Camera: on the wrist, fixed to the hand. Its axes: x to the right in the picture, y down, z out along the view.
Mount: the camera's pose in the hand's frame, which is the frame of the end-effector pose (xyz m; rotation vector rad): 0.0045 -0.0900 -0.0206 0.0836 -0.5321 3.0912
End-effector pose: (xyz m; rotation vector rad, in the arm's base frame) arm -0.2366 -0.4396 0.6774 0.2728 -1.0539 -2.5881
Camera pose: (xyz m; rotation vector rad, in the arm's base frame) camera -0.2554 -0.3941 0.5992 -1.0907 -0.3129 0.3300
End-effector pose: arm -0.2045 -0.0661 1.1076 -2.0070 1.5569 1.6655
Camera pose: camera -0.1253 -0.0395 1.0680 -1.4868 -1.6351 -0.3749
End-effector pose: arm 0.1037 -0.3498 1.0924 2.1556 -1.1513 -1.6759
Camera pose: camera 0.1637 -0.2975 1.0454 -1.1590 -1.8246 -0.0634
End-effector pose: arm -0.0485 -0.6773 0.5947 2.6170 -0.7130 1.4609
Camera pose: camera -0.0248 -0.5932 0.6248 0.3465 1.9811 0.2555
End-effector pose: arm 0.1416 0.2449 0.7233 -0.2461 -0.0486 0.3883
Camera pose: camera 0.1809 0.1613 0.7255 -0.0973 0.1121 -2.7582
